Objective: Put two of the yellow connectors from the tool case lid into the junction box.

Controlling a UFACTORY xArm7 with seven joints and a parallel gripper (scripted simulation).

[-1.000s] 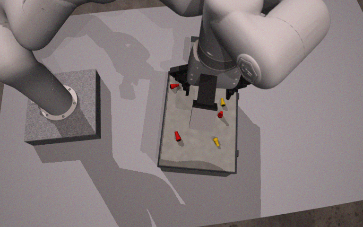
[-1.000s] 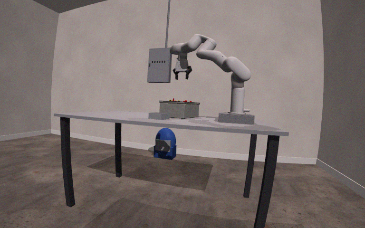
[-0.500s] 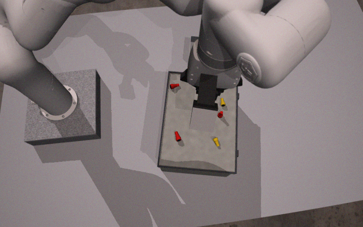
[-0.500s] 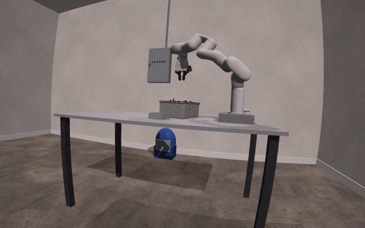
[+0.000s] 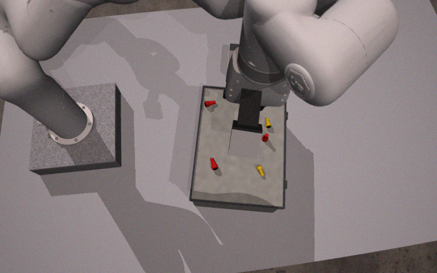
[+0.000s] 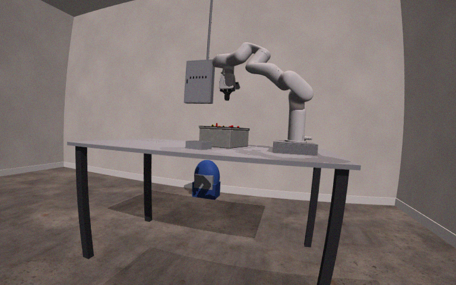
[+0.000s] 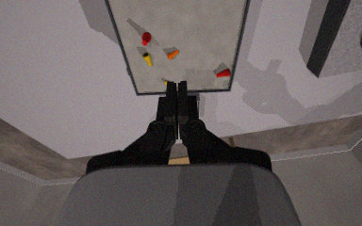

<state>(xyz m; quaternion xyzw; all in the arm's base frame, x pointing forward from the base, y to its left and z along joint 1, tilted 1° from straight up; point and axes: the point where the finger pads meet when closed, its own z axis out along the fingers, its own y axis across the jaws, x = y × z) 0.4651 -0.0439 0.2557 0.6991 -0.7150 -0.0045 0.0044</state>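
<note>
Now: hand 190 mm above the orange connector, 50 mm to the right of it and 20 mm short of it. Round my hand: tool case (230 mm below).
</note>
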